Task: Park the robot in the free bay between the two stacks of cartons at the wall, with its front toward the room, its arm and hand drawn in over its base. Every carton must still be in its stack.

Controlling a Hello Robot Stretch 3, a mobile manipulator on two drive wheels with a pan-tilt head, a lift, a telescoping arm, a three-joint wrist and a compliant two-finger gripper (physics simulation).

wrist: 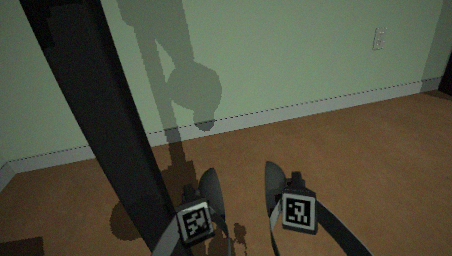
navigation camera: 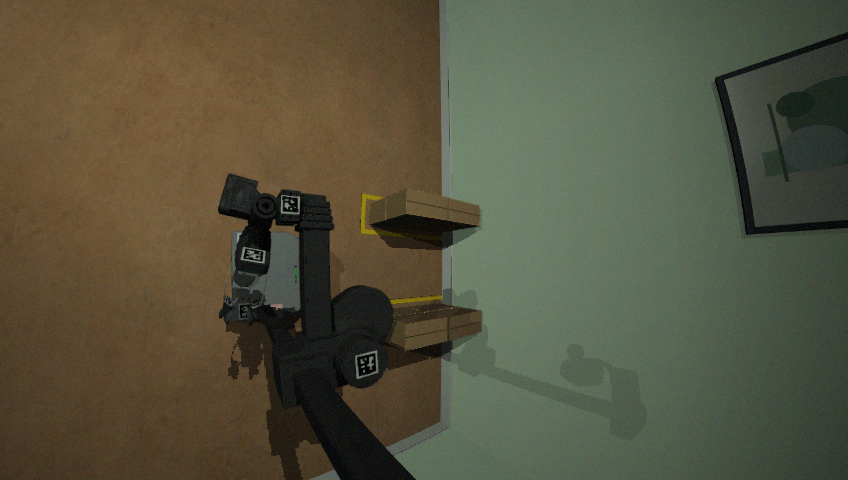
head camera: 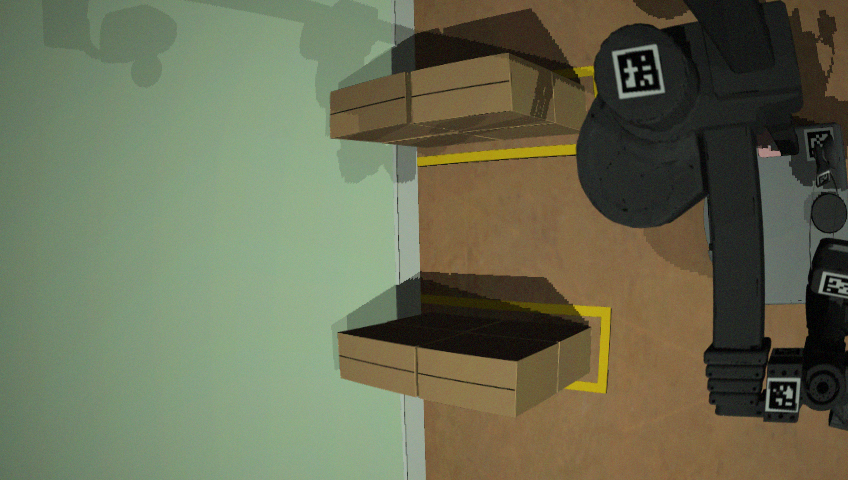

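Seen in the pictures: gripper, fingertip midpoint: [wrist: 241, 183] [navigation camera: 238, 323]; robot's base, origin of the base link: [head camera: 824, 213].
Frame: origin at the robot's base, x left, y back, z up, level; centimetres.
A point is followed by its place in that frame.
Two carton stacks stand at the green wall, one stack [head camera: 461, 89] @(x 29.1, y 69.4, z 36.0 cm) [navigation camera: 425, 330] @(x 27.9, y 69.0, z 36.0 cm) beside the mast side and the other stack [head camera: 464, 374] @(x -27.9, y 73.3, z 36.0 cm) [navigation camera: 425, 211] @(x -26.4, y 71.5, z 36.0 cm) beside the wrist side. Both look intact. The bay [head camera: 505, 226] [navigation camera: 413, 270] is the floor between them. My base [head camera: 785, 237] @(x -4.1, y 9.0, z 16.0 cm) [navigation camera: 282, 255] @(x -7.6, y 13.6, z 16.0 cm) stands on the room side of the bay, outside it, roughly opposite its mouth. My back faces the wall and my front faces the room. My arm [head camera: 737, 237] @(x -1.2, y 10.3, z 80.1 cm) [navigation camera: 315, 273] @(x -3.0, y 10.2, z 80.1 cm) is drawn in, with the wrist folded back. My gripper [navigation camera: 242, 304] [wrist: 241, 183] @(x 8.7, y -2.2, z 57.1 cm) is open and empty over the base.
Yellow floor tape [head camera: 604, 350] @(x -30.1, y 57.0, z 0.1 cm) [navigation camera: 364, 214] @(x -29.6, y 57.8, z 0.2 cm) outlines the stacks. A pale skirting [head camera: 409, 237] @(x 0.3, y 114.0, z 4.2 cm) [navigation camera: 446, 118] @(x -105.4, y 119.6, z 5.7 cm) runs along the wall. A room corner shows low in the navigation view. A framed picture [navigation camera: 737, 178] @(x -26.0, y 116.7, z 142.1 cm) and, in the wrist view, a socket [wrist: 380, 38] @(x 99.0, y -109.1, z 40.0 cm) are on walls.
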